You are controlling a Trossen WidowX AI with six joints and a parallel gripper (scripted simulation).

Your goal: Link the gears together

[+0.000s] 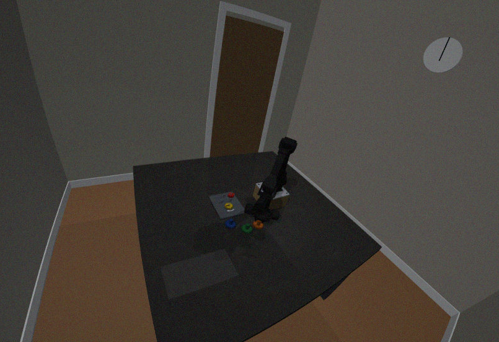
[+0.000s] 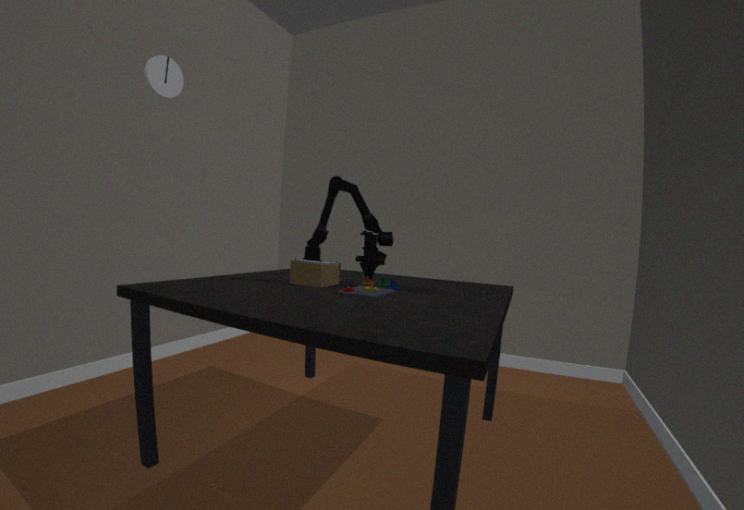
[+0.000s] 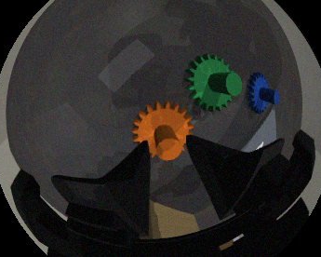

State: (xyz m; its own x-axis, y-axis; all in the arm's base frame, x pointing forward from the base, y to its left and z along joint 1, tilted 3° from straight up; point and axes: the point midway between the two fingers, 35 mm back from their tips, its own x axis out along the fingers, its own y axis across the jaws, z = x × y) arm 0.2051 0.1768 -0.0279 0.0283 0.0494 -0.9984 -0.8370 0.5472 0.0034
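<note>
Now: the red gear 60 mm ahead of my gripper tip, 280 mm to the right of it and 10 mm below it. From my gripper tip the other things lie so: green gear: 80 mm ahead, 10 mm to the left, 10 mm below; then blue gear: 150 mm ahead, 50 mm to the right, 10 mm below; then orange gear: 10 mm below.
</note>
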